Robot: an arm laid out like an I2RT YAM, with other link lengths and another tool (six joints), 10 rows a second.
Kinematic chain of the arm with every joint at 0, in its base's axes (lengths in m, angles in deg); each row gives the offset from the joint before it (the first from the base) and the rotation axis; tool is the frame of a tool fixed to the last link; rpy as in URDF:
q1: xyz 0 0 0.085 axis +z
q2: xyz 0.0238 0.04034 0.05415 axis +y
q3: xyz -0.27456 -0.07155 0 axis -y
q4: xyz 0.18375 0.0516 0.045 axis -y
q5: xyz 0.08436 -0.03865 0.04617 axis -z
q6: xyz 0.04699 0 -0.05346 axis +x
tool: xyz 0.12 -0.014 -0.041 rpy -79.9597 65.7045 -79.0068
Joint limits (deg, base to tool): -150..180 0..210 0..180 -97..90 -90..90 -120..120
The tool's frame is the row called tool.
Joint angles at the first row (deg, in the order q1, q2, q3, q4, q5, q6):
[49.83 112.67 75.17 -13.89 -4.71 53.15]
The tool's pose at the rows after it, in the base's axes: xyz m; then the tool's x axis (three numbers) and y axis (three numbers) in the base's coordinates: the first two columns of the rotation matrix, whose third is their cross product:
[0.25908 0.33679 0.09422 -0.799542 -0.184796 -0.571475 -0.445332 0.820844 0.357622]
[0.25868 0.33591 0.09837 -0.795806 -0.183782 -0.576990 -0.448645 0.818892 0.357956]
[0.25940 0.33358 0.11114 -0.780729 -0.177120 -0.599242 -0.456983 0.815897 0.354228]
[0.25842 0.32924 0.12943 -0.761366 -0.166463 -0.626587 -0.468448 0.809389 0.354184]
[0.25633 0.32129 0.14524 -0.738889 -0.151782 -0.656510 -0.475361 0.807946 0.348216]
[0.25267 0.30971 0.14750 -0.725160 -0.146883 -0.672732 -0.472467 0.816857 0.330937]
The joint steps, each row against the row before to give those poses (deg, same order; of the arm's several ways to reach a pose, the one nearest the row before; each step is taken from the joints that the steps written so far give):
[0.00 0.18 0.19 -0.21 0.17 0.00]
[-0.01 -0.73 -0.05 -0.31 0.05 -0.15]
[0.01 -2.09 0.08 -0.81 0.64 -0.44]
[-0.03 -3.20 -0.17 -1.12 0.50 -0.51]
[-0.02 -3.70 -1.46 -0.27 1.08 -0.45]
[-0.04 -2.82 -3.20 0.92 1.46 -0.39]

